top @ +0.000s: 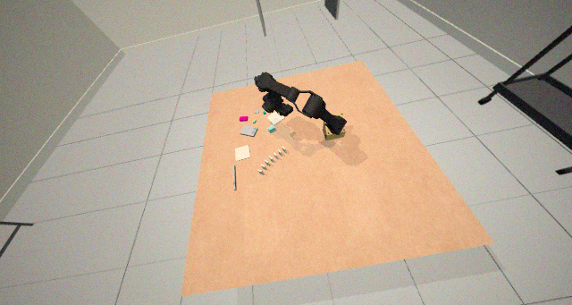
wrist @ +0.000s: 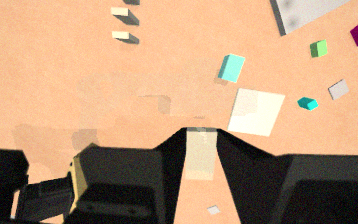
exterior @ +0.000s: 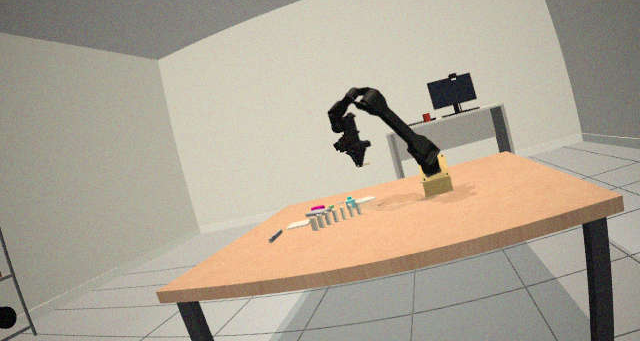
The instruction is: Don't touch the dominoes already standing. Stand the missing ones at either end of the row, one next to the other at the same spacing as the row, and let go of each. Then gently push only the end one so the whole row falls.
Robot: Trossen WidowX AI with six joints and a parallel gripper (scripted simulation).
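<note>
Now: gripper tip 150 mm above the teal block, 80 mm short of it and 30 mm to the left of it. From my gripper tip the other things lie so: cream pad: 300 mm ahead, 160 mm below, 60 mm to the left; then grey pad: 230 mm ahead, 160 mm below, 90 mm to the right; then green block: 180 mm ahead, 160 mm to the right, 160 mm below.
</note>
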